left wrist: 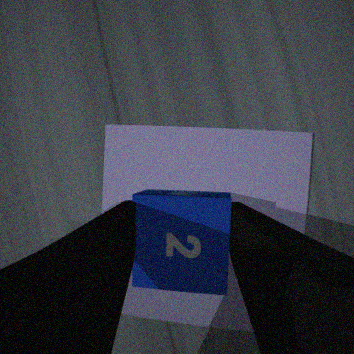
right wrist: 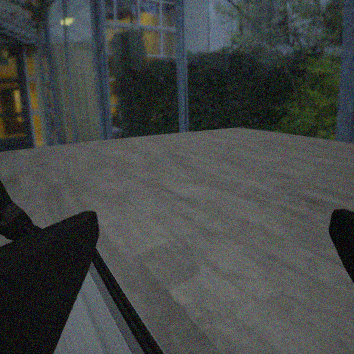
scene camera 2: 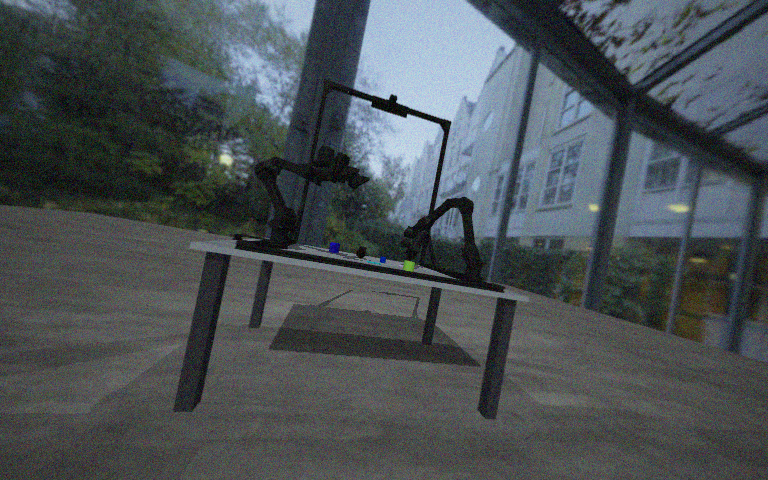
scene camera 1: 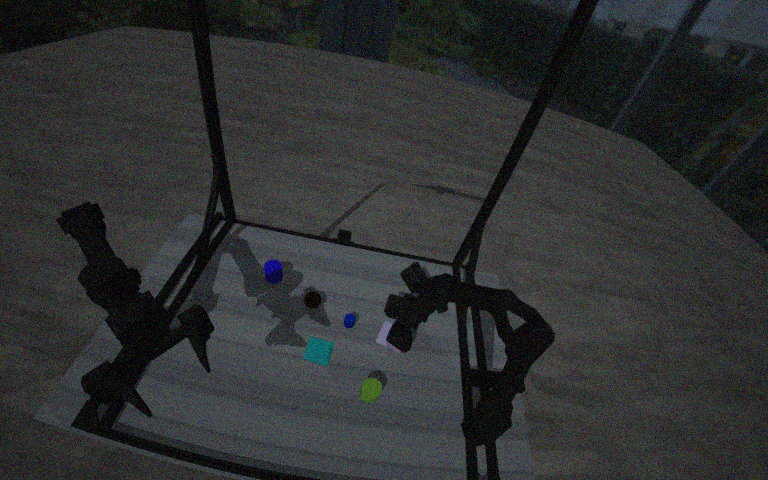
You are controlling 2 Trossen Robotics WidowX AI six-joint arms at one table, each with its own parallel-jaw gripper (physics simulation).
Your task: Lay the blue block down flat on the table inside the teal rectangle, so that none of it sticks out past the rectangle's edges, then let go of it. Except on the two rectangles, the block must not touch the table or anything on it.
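Frame: origin at the left arm's base, x left, y back, z up, level; metres.
Seen in the pictures: left gripper, fingertip midpoint: point(left wrist: 181, 212); right gripper, fingertip midpoint: point(right wrist: 214, 222) point(scene camera 2: 364, 175) point(scene camera 1: 180, 393); left arm's base, link origin: point(scene camera 2: 471, 278) point(scene camera 1: 478, 431); right arm's base, link origin: point(scene camera 2: 277, 243).
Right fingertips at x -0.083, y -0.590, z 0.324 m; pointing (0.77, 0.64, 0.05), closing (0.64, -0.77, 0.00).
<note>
Pixels of each thing's middle, then the offset from my right fingertips to it. "spot": a spot on its surface instead.
- blue block, body centre: point(left wrist: 183, 237) dx -0.221, dy +0.431, dz -0.334 m
- lilac rectangle, surface spot: point(left wrist: 200, 155) point(scene camera 1: 383, 332) spot: dx -0.240, dy +0.408, dz -0.342 m
- teal rectangle, surface spot: point(scene camera 1: 318, 350) spot: dx -0.202, dy +0.214, dz -0.343 m
- small blue object, body centre: point(scene camera 1: 349, 320) point(scene camera 2: 382, 259) dx -0.280, dy +0.309, dz -0.328 m
- dark round object, body centre: point(scene camera 1: 312, 300) point(scene camera 2: 360, 253) dx -0.353, dy +0.206, dz -0.319 m
- larger blue cylinder, body centre: point(scene camera 1: 273, 271) point(scene camera 2: 334, 247) dx -0.463, dy +0.088, dz -0.317 m
- lime object, body centre: point(scene camera 1: 370, 390) point(scene camera 2: 408, 266) dx -0.070, dy +0.334, dz -0.322 m
The blue block point(left wrist: 182, 245), marked with a 2, is over the lilac rectangle point(left wrist: 200, 155) point(scene camera 1: 384, 333). My left gripper point(left wrist: 181, 212) point(scene camera 1: 400, 337) is shut on it, one finger on each side; whether the block still rests on the rectangle I cannot tell. In scene camera 1 the left gripper hides the block. The teal rectangle point(scene camera 1: 318, 350) lies bare on the table, left of the lilac one in that view. My right gripper point(scene camera 1: 180, 393) point(right wrist: 214, 222) point(scene camera 2: 363, 180) is open and empty, raised high at the left, away from both rectangles.
A small blue object point(scene camera 1: 349, 320) point(scene camera 2: 382, 259) stands between the two rectangles. A dark round object point(scene camera 1: 312, 299) point(scene camera 2: 361, 252) and a larger blue cylinder point(scene camera 1: 273, 271) point(scene camera 2: 334, 247) are farther back left. A lime object point(scene camera 1: 370, 390) point(scene camera 2: 408, 265) stands in front. Black frame posts point(scene camera 1: 209, 107) rise at the sides.
</note>
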